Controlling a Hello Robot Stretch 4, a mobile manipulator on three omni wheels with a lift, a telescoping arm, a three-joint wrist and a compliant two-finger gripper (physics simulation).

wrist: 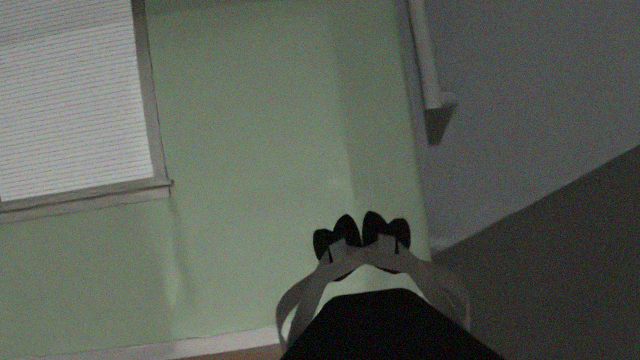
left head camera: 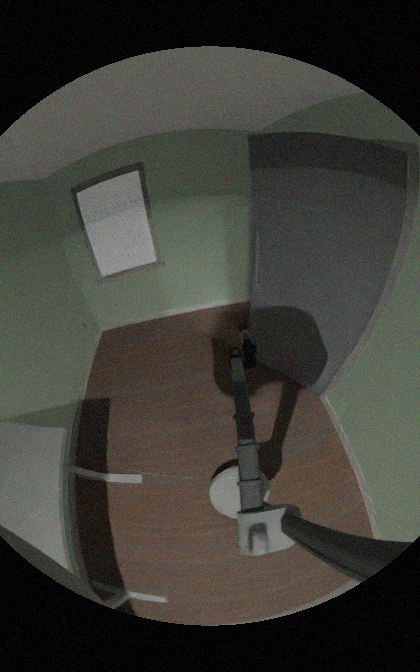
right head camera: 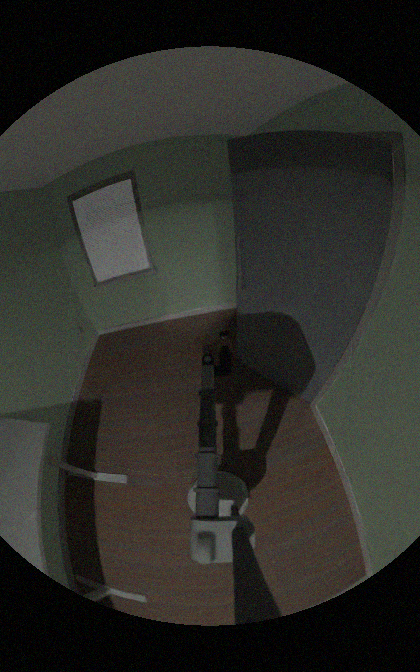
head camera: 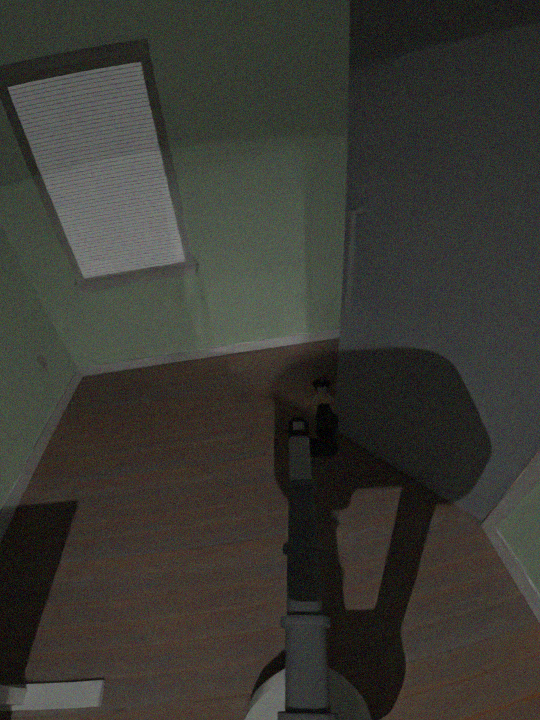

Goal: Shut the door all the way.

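Where they show: gripper, fingertip midpoint: (wrist: 360, 233) (left head camera: 242, 324) (right head camera: 223, 331) (head camera: 320, 379); robot's base, origin of the base link: (left head camera: 238, 490) (right head camera: 219, 496).
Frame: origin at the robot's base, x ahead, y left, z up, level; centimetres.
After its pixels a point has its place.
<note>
The grey door (head camera: 441, 232) {y -49.1, x 110.5, z 123.8 cm} (left head camera: 325, 235) {y -58.2, x 101.9, z 133.8 cm} (right head camera: 305, 240) {y -57.7, x 102.4, z 131.9 cm} (wrist: 540, 90) {y -37.4, x 121.5, z 85.1 cm} stands open on the right. Its free edge faces left, apart from the far green wall, and its frame side is at the right. A long upright bar handle (head camera: 351, 255) {y -23.1, x 125.1, z 112.2 cm} (left head camera: 257, 257) {y -23.5, x 125.1, z 109.8 cm} (wrist: 425, 60) {y -22.8, x 125.2, z 92.0 cm} is near the free edge. My gripper (head camera: 321, 382) {y -9.3, x 97.9, z 74.5 cm} (left head camera: 244, 331) {y -9.3, x 97.9, z 74.5 cm} (right head camera: 224, 334) {y -9.3, x 97.9, z 74.5 cm} (wrist: 360, 233) {y -9.3, x 97.9, z 74.5 cm} is shut and empty, with its fingertips together. It is low at the end of the extended arm, just left of the free edge in the views and below the handle. Whether it touches the door cannot be told.
A window with blinds (head camera: 104, 174) {y 111.6, x 214.5, z 146.1 cm} (left head camera: 119, 225) {y 107.4, x 215.2, z 138.7 cm} (wrist: 65, 100) {y 110.3, x 214.7, z 123.3 cm} is in the far green wall (head camera: 249, 232) {y 27.7, x 229.6, z 97.0 cm}, left of the door. Another green wall (left head camera: 395, 360) {y -94.0, x 42.7, z 88.9 cm} meets the door's right side. White strips (head camera: 63, 694) (left head camera: 125, 478) lie at lower left. Shadows cover the door's lower part.
</note>
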